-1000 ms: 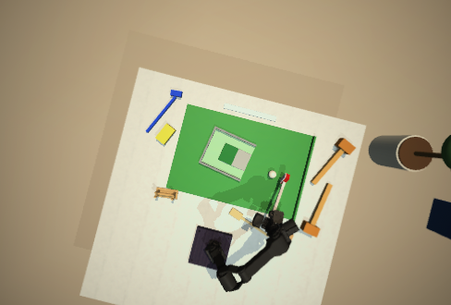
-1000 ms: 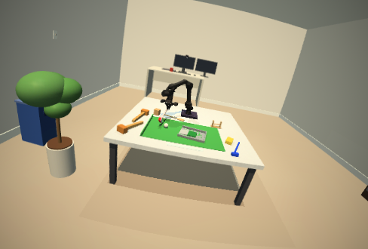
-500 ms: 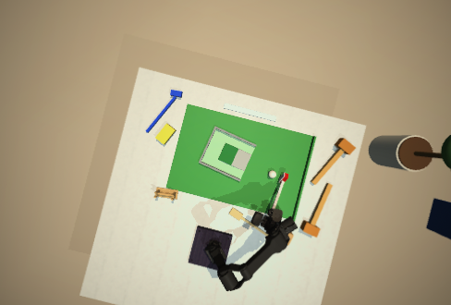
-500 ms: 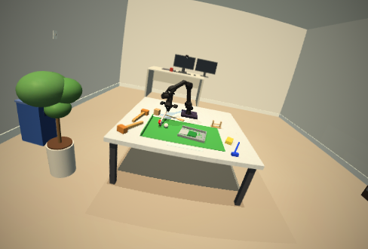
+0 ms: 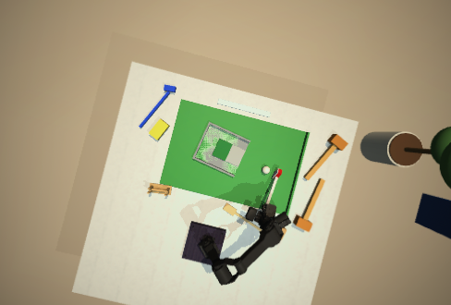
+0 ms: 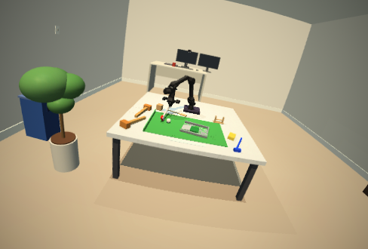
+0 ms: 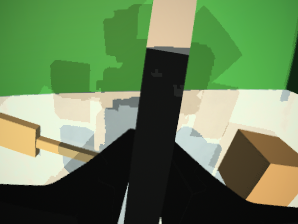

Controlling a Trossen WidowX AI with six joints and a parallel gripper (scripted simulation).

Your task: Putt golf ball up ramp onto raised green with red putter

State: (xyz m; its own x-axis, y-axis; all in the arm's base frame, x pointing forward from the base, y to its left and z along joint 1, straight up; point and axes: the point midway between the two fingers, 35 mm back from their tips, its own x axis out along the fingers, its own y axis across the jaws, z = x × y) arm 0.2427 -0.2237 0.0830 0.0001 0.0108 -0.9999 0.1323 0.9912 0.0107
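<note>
Right now my gripper tip is 12 cm short of the red putter and 1 cm to the left of it. From my gripper tip the other things lie so: white golf ball (23 cm ahead, 5 cm below, 3 cm to the left); then yellow block (66 cm to the left, 27 cm ahead, 6 cm below); then small wooden bench (56 cm to the left, 4 cm below, 4 cm behind).
</note>
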